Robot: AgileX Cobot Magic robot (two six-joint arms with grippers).
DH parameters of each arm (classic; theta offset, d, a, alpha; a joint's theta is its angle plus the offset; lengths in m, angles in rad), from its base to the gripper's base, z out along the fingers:
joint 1: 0 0.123 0 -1.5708
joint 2: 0.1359 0 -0.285 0
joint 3: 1.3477 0 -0.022 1.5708
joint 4: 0 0.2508 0 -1.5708
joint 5: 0 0 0.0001 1.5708
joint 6: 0 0.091 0 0
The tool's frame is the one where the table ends.
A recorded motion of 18 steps. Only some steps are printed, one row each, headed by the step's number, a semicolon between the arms.
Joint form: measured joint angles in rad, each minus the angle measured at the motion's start. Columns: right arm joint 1, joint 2, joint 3, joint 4, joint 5, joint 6; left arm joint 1, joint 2, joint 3, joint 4, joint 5, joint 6.
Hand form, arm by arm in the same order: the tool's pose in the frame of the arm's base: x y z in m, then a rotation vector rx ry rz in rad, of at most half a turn. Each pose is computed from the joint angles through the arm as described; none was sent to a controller.
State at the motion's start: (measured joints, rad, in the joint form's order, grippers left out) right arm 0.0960 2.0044 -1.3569 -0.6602 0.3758 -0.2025; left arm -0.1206 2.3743 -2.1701 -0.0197 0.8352 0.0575
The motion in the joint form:
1: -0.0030 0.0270 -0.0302 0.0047 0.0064 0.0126; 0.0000 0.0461 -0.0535 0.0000 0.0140 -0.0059
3: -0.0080 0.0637 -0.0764 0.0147 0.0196 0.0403; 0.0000 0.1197 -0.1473 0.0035 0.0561 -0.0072
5: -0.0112 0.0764 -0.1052 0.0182 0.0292 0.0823; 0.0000 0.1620 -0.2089 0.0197 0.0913 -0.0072
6: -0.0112 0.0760 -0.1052 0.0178 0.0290 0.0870; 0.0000 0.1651 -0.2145 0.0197 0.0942 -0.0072
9: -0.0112 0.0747 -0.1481 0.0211 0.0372 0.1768; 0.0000 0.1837 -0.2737 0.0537 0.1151 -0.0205
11: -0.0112 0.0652 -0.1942 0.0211 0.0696 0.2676; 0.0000 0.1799 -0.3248 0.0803 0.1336 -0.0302
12: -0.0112 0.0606 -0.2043 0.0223 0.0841 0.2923; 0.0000 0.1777 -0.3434 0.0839 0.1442 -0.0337
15: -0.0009 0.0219 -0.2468 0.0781 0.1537 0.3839; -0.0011 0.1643 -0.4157 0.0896 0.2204 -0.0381
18: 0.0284 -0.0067 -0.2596 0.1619 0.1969 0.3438; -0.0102 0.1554 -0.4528 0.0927 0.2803 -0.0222
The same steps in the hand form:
1: 0.4420 0.0204 0.1773 -0.9931 2.2915 -0.5911; 0.5374 -0.0665 0.2004 0.2071 2.5216 -0.0515
3: 0.4514 0.0186 0.1733 -0.9397 2.3133 -0.5812; 0.5467 -0.0674 0.1864 0.2097 2.5434 -0.0473
5: 0.4566 0.0172 0.1753 -0.8735 2.3255 -0.5696; 0.5512 -0.0668 0.1798 0.2191 2.5583 -0.0267
6: 0.4566 0.0172 0.1754 -0.8679 2.3262 -0.5680; 0.5516 -0.0668 0.1797 0.2192 2.5587 -0.0266
9: 0.4632 0.0175 0.1880 -0.7347 2.3207 -0.5377; 0.5553 -0.0648 0.1861 0.2149 2.5382 0.0103
11: 0.4677 0.0162 0.2047 -0.5973 2.3194 -0.5180; 0.5565 -0.0629 0.2029 0.2080 2.5009 0.0385
12: 0.4679 0.0156 0.2092 -0.5583 2.3237 -0.5135; 0.5564 -0.0625 0.2092 0.2029 2.4909 0.0413
15: 0.4647 0.0189 0.2357 -0.3698 2.3370 -0.4485; 0.5516 -0.0619 0.2344 0.1928 2.4817 0.0472
18: 0.4584 0.0335 0.2487 -0.3633 2.3513 -0.3895; 0.5461 -0.0658 0.2472 0.2208 2.4931 0.0559

